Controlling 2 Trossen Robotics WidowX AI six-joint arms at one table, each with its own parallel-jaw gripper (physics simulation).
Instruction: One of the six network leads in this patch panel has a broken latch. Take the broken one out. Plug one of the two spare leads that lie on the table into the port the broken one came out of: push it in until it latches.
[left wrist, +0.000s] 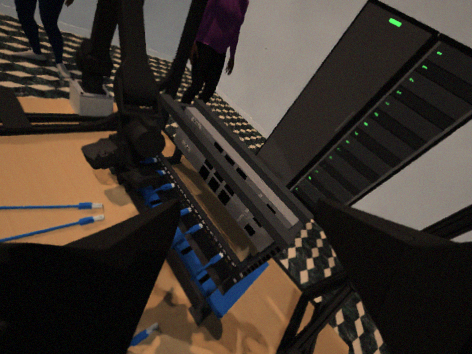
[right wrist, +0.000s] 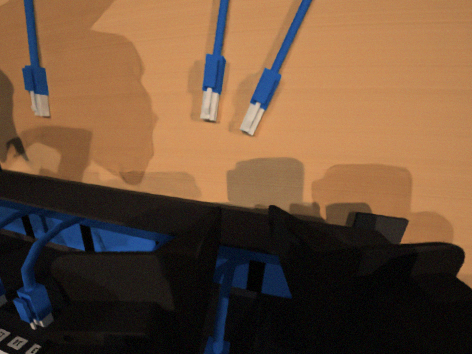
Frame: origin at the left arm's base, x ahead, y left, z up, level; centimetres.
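Seen in the pictures: left gripper, fingertip midpoint: (left wrist: 248, 206); right gripper, fingertip midpoint: (left wrist: 124, 187) (right wrist: 244, 212); right arm's base, link origin: (left wrist: 92, 88).
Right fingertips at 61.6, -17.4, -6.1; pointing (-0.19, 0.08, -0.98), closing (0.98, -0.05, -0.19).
Note:
Pixels of each thing's top centre, then the offset from my right fingertips to it, as dx, dy, dz. "*": a spot on its surface instead.
- patch panel, surface spot: (left wrist: 207, 221) * -21.6, -9.0, +4.9
- spare blue lead, surface spot: (right wrist: 266, 87) * +1.5, +8.2, -3.4
- grey rack unit, top centre: (left wrist: 219, 153) -13.7, -11.3, +21.5
The patch panel (left wrist: 207, 221) stands tilted at mid-view in the left wrist view, with a row of blue leads (left wrist: 194, 229) (right wrist: 35, 305) in it. No broken latch can be made out. A spare blue lead (left wrist: 90, 220) (right wrist: 266, 87) lies on the table with its two clear plugs side by side. An end of another lead (left wrist: 145, 334) (right wrist: 35, 80) lies apart from it. My left gripper (left wrist: 248, 206) is open and empty, above and away from the panel. My right gripper (right wrist: 244, 212) is partly open over the panel's cable side; a panel lead shows below the gap between its fingers.
A grey rack unit (left wrist: 235, 150) stands behind the panel. A dark bar (right wrist: 100, 195) and blue trough (right wrist: 120, 240) run along the panel's cable side. The right arm (left wrist: 140, 137) reaches over the panel's far end. A dark cabinet (left wrist: 345, 75) and people stand beyond the table.

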